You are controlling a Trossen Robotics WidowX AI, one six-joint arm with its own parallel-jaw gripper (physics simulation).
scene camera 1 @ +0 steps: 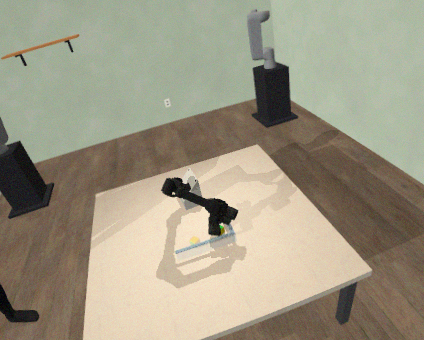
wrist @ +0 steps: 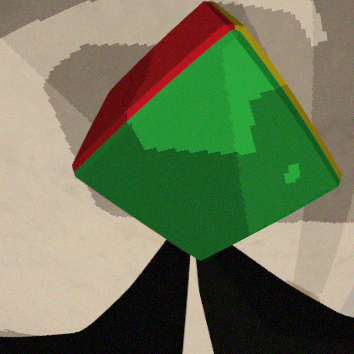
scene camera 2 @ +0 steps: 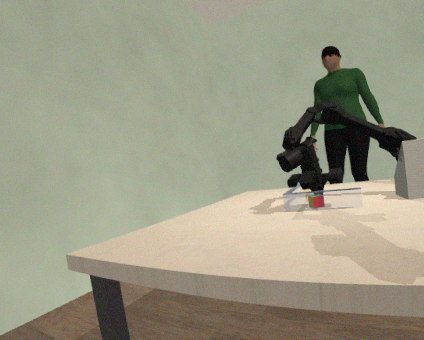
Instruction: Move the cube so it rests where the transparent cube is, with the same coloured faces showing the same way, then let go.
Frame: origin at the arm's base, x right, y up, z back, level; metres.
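Where they show: gripper, fingertip midpoint: [wrist: 190,239]; arm's base, origin of the base link: [scene camera 1: 186,189] [scene camera 2: 410,161].
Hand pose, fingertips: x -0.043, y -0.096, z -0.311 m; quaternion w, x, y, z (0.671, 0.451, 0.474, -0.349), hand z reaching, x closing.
Observation:
Things, the pixels of their centre, and the offset from my fingertips. Level surfaces: height alone.
- table, its level: dy -0.018 m
- transparent cube, body centre: [scene camera 1: 195,242] dx +0.104, dy +0.002, dz -0.035 m
- low see-through panel with a blue rim, body centre: [scene camera 2: 323,193] [scene camera 1: 201,231] dx +0.054, dy +0.012, dz +0.011 m
The cube [scene camera 1: 222,230] [scene camera 2: 316,201] [wrist: 211,140] rests on the table [scene camera 1: 278,270] [scene camera 2: 210,243], green face up, with a red side and a yellow side showing. My gripper [scene camera 1: 215,231] [scene camera 2: 314,189] [wrist: 190,239] hangs low, right over the cube. In the wrist view its two black fingers stand almost together, with only a thin gap and nothing between them. Their tips meet the cube's near corner, and the cube lies beyond them. The transparent cube [scene camera 1: 194,240] shows faintly, with a yellowish top, a short way to the left of the real cube.
A low see-through panel with a blue rim [scene camera 1: 204,247] [scene camera 2: 339,193] stands beside both cubes. The arm's pale base [scene camera 1: 190,192] sits behind them. A person in a green sweater [scene camera 2: 342,94] stands beyond the table. A grey arm on a black pedestal [scene camera 1: 273,91] stands in the room's corner.

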